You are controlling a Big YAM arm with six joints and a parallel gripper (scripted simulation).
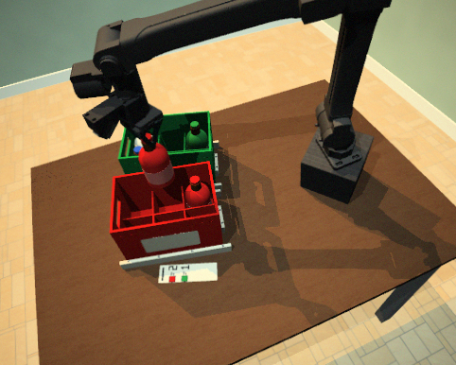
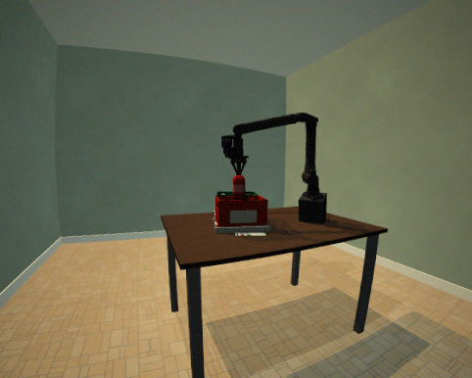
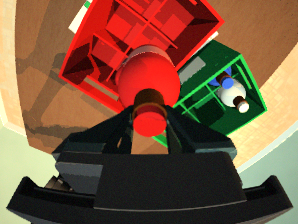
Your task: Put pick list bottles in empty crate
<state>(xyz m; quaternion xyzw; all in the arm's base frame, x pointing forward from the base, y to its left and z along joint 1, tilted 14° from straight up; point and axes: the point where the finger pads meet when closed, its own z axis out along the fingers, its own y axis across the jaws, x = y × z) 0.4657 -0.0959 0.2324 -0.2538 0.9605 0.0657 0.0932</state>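
Now: the red crate 240 mm below my hand and 50 mm to the left of it. Round my hand: blue-capped bottle (240 mm below, 160 mm to the right, 40 mm ahead); then red bottle (240 mm below, 90 mm behind, 10 mm to the left); then green crate (240 mm below, 190 mm to the right, 50 mm behind).
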